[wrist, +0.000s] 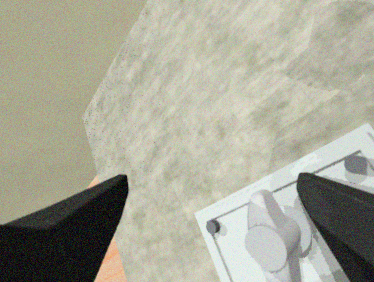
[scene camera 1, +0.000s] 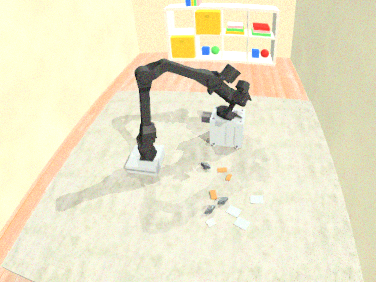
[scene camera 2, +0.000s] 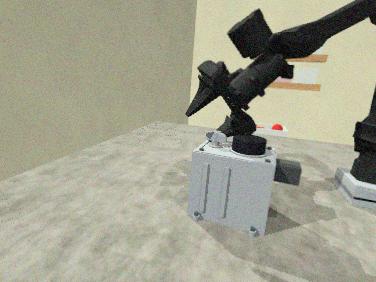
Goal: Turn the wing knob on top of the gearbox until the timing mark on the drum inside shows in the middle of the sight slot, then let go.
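Frame: origin at the arm's base, x ahead, y left, z up, level; centimetres.
Seen in the pictures: gripper, fingertip midpoint: (wrist: 212,181) (scene camera 1: 246,109) (scene camera 2: 198,128); arm's base at its link origin: (scene camera 1: 148,155) (scene camera 2: 368,179).
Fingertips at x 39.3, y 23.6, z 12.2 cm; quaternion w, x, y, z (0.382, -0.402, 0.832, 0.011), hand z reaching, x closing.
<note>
Offsets run from my fingertips to a thing's top centre. "spot": to the spot under its first point. Level surfaces: height alone.
The gearbox {dx -10.4, dy -0.7, dz +0.2 cm} (scene camera 1: 226,134) (scene camera 2: 237,192) (wrist: 230,242) is a light grey box standing on the mat. Its pale wing knob {dx -3.7, dy -0.9, dz +0.2 cm} (scene camera 2: 219,139) (wrist: 266,246) stands upright at one corner of the lid. In the wrist view its wing runs from upper left to lower right. My gripper (scene camera 2: 203,125) (wrist: 212,181) is open and empty, above the lid's knob end. In the wrist view the right finger is over the lid close to the knob, and the left finger is out past the box edge. The sight slot, drum and timing mark cannot be made out.
A black round cap {spot: dx -10.7, dy +2.5, dz -1.2 cm} (scene camera 2: 249,145) rises from the lid beside the knob. A dark block {spot: dx -17.9, dy -2.6, dz -4.7 cm} (scene camera 1: 206,117) (scene camera 2: 288,171) sticks out from the gearbox's side. Orange pieces {dx -9.3, dy -36.0, dz -16.3 cm} (scene camera 1: 213,194), dark grey pieces {dx -5.1, dy -39.3, dz -14.2 cm} (scene camera 1: 222,200) and white squares {dx +3.1, dy -47.5, dz -16.7 cm} (scene camera 1: 242,223) lie on the mat {dz -17.0 cm} (scene camera 1: 295,240). A white shelf (scene camera 1: 246,6) stands behind.
</note>
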